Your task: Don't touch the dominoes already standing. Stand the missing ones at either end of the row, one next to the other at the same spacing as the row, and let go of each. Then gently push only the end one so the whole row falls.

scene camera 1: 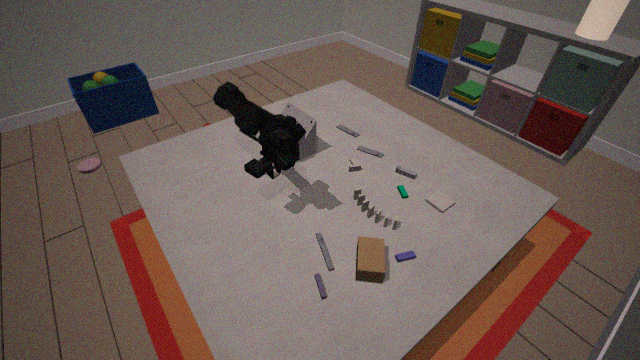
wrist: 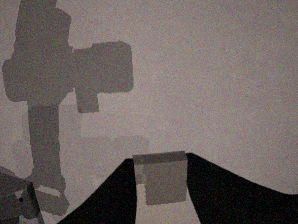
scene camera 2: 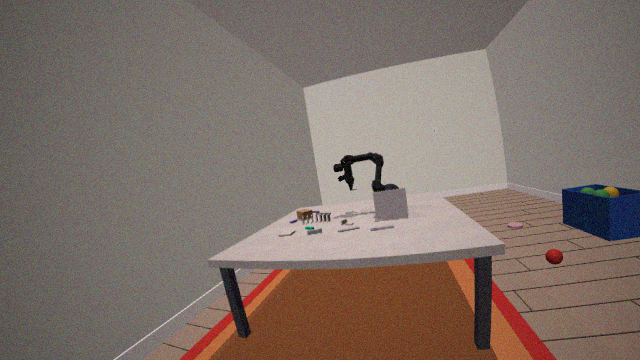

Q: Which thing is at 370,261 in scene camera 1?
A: A tan block.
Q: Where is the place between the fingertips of my gripper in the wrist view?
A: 159,164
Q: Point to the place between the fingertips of my gripper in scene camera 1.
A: At 275,176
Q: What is my gripper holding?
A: A domino.
